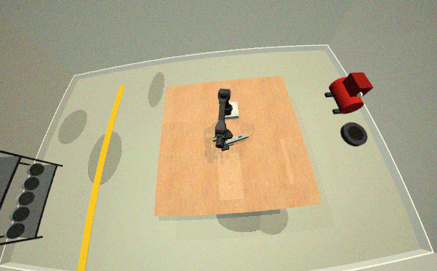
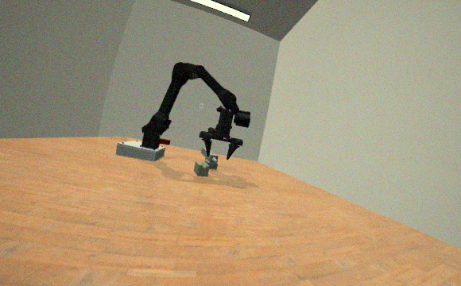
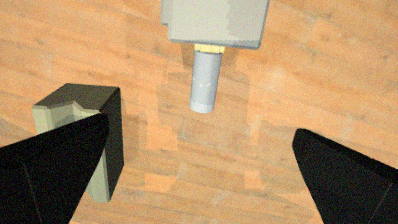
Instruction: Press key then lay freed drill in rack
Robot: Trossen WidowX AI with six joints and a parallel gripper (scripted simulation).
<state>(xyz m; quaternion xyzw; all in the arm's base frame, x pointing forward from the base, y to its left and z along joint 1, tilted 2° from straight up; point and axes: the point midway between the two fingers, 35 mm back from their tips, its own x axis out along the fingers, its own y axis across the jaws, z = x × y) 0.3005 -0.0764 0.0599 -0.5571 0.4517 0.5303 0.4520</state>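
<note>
The drill lies 70 mm to the left of my gripper tip, 10 mm below it and 10 mm behind it. From my gripper tip the other things lie so: rack 70 mm behind, 50 mm to the right, 40 mm below; grey housing block 120 mm to the left, 20 mm behind, 10 mm below.
</note>
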